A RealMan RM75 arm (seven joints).
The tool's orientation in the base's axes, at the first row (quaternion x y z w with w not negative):
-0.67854 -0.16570 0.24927 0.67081
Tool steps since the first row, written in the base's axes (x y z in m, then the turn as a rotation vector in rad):
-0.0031 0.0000 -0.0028 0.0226 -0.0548 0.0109
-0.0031 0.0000 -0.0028 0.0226 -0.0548 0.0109
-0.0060 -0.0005 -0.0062 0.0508 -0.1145 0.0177
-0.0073 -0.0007 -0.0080 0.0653 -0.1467 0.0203
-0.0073 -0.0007 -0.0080 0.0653 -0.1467 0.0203
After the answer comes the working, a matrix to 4 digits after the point.
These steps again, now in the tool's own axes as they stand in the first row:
-0.0022 0.0031 0.0017 -0.0134 -0.0108 -0.0578
-0.0022 0.0031 0.0017 -0.0134 -0.0108 -0.0578
-0.0045 0.0068 0.0028 -0.0244 -0.0180 -0.1228
-0.0055 0.0088 0.0033 -0.0308 -0.0207 -0.1575
-0.0055 0.0088 0.0033 -0.0308 -0.0207 -0.1575

The tool's axes in the first row as the columns of a matrix, in the base's axes (rounded; the answer above uses it unrounded):
0.8208 -0.1096 -0.5606
0.5593 -0.0451 0.8277
-0.1160 -0.9930 0.0242

